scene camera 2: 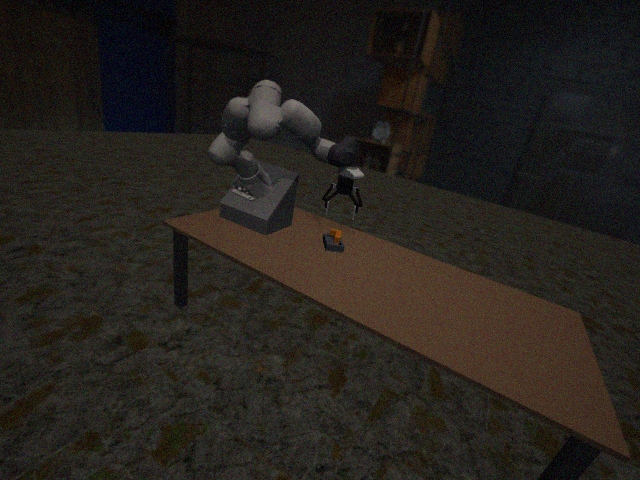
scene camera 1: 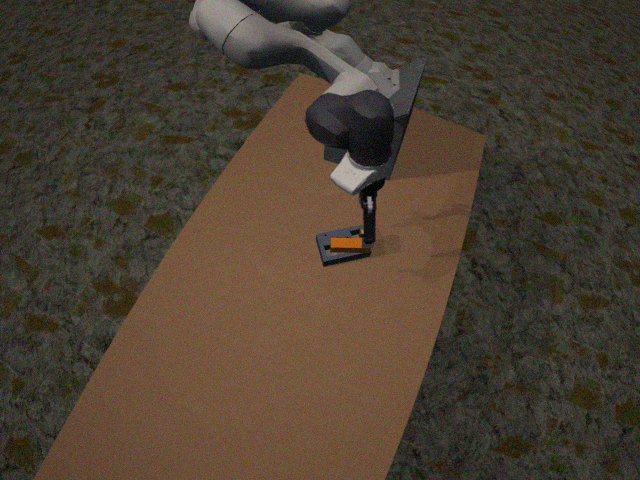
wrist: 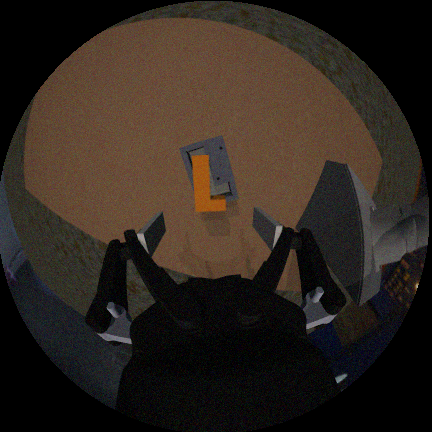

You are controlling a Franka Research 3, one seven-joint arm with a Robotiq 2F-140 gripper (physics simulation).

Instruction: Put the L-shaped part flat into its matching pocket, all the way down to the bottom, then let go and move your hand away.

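Observation:
The orange L-shaped part (scene camera 1: 346, 244) (scene camera 2: 337, 236) (wrist: 202, 185) rests on top of the grey pocket block (scene camera 1: 336, 260) (scene camera 2: 334, 249) (wrist: 227, 165). It is turned relative to the pocket and sits above the block's top face, not down in the pocket. In the wrist view, ends of the L-shaped pocket show beyond the long arm and beside the short arm, which reaches past the block's near edge. Whether the part is tilted is hard to tell. My gripper (scene camera 1: 369, 240) (scene camera 2: 340, 212) (wrist: 208, 218) is open and empty, above the part, with fingers wide apart on either side of its short-arm end.
The block stands on a long brown table (scene camera 1: 248, 335) (scene camera 2: 439, 310) (wrist: 125, 100). The arm's grey wedge-shaped base (scene camera 2: 281, 206) (wrist: 332, 220) stands at the table's far end. A wooden shelf unit (scene camera 2: 434, 41) is in the background beyond the table.

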